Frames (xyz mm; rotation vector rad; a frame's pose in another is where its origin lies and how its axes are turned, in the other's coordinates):
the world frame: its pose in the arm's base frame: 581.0 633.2 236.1 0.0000 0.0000 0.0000
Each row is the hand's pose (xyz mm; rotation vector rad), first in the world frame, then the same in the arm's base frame.
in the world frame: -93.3 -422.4 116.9 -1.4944 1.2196 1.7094
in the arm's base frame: 487.7 210.8 353.0 -1.4944 1.2196 1.7094
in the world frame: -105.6 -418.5 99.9 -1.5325 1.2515 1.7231
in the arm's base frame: 475.4 214.7 336.0 -1.5325 1.2515 1.7231
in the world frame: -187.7 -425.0 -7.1 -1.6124 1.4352 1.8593
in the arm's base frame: 393.3 208.2 229.0 -1.6124 1.4352 1.8593
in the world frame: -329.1 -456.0 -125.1 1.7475 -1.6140 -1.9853
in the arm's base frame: 251.9 177.2 111.0 1.7475 -1.6140 -1.9853
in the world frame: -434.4 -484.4 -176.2 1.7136 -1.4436 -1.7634
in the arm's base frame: 146.6 148.8 59.9 1.7136 -1.4436 -1.7634
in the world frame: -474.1 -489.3 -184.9 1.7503 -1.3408 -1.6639
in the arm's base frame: 106.9 143.9 51.2 1.7503 -1.3408 -1.6639
